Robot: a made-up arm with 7 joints.
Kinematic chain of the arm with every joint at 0, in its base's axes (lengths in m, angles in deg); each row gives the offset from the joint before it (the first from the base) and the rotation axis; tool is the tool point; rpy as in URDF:
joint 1: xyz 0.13 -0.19 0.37 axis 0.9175 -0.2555 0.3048
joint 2: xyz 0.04 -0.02 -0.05 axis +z
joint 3: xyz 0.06 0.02 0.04 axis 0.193 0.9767 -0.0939
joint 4: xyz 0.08 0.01 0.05 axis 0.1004 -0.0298 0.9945
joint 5: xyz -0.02 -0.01 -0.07 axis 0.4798 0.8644 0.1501
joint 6: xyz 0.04 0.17 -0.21 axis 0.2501 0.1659 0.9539
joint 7: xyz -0.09 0 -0.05 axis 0.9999 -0.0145 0.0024
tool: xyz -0.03 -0.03 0 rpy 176.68 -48.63 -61.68
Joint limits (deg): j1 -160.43..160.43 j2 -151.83..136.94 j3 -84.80..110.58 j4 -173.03..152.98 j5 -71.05..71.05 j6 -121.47..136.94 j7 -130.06..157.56
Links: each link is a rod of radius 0.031 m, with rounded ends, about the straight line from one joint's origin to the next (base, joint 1, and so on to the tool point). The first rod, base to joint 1, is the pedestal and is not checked.
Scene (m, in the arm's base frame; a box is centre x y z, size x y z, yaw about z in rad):
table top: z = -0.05
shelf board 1: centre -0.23 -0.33 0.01 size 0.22 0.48 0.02 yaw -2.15
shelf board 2: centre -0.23 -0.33 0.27 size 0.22 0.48 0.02 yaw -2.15
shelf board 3: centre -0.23 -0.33 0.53 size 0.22 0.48 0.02 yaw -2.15
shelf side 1: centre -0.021 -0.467 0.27 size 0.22 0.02 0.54 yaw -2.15
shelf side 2: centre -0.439 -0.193 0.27 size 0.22 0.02 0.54 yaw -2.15
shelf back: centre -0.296 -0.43 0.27 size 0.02 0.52 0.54 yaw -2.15
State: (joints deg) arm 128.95 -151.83 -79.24 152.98 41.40 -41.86 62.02
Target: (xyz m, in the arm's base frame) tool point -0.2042 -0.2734 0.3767
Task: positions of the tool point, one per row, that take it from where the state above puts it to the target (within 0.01 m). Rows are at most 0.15 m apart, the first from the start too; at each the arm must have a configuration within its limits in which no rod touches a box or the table.
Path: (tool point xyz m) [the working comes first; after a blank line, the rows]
Joints at the target: 97.31 -151.83 -69.65 135.18 53.67 -57.41 67.77
Straight joint move there: touches shelf board 2.

1: -0.1464 -0.2090 0.1497
2: -0.1324 -0.0725 0.1723
3: -0.0809 0.0558 0.2171
4: 0.0050 0.1582 0.2820
5: -0.0459 0.0924 0.2484
6: -0.0884 0.0200 0.2448
7: -0.1187 -0.0505 0.2689
8: -0.1335 -0.1124 0.3153
9: -0.1309 -0.1614 0.3767
10: -0.1593 -0.1977 0.3745
11: -0.1838 -0.2359 0.3747
12: -0.2042 -0.2734 0.3767

